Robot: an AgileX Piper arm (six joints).
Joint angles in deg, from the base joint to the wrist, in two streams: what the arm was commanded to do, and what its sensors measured. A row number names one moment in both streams.
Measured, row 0:
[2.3, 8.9, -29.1, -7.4, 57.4, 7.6]
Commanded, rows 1 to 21:
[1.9, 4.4, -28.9, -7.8, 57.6, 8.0]
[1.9, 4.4, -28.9, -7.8, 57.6, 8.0]
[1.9, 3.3, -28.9, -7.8, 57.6, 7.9]
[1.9, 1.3, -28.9, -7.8, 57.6, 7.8]
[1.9, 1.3, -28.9, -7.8, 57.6, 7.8]
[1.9, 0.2, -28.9, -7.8, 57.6, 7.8]
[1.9, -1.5, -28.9, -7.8, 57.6, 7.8]
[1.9, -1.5, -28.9, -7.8, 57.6, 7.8]
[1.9, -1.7, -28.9, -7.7, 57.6, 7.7]
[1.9, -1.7, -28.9, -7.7, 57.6, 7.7]
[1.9, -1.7, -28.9, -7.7, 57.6, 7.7]
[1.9, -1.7, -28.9, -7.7, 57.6, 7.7]
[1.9, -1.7, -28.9, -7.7, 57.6, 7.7]
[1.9, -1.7, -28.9, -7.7, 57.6, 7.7]
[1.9, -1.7, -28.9, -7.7, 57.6, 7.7]
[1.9, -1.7, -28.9, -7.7, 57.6, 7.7]
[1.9, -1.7, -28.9, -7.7, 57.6, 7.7]
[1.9, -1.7, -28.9, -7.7, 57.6, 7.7]
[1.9, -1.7, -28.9, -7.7, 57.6, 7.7]
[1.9, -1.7, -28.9, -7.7, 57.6, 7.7]
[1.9, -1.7, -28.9, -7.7, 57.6, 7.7]
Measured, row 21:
[2.3, -0.3, -29.0, -7.6, 57.5, 7.6]
